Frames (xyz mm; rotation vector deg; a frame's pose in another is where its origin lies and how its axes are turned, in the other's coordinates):
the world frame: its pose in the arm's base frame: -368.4 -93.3 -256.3 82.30 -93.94 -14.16
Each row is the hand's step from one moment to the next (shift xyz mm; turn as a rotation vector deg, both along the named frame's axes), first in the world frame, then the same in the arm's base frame.
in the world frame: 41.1 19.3 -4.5 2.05 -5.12 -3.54
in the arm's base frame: -6.0 -28.0 35.5 6.26 -1.91 -0.41
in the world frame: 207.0 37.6 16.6 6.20 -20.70 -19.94
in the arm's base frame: -18.0 -174.6 117.1 29.17 -3.66 0.50
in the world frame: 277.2 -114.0 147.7 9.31 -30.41 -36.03
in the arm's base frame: -2.5 -333.3 -23.1 47.75 -2.86 4.63
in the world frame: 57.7 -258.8 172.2 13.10 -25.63 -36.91
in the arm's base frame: 57.7 -196.5 -240.9 45.48 -4.36 10.17
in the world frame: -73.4 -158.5 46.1 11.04 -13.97 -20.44
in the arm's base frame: 67.9 -2.5 -167.4 25.39 -5.63 7.63
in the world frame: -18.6 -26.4 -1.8 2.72 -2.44 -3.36
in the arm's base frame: 17.6 8.9 -25.7 4.36 -1.75 1.60
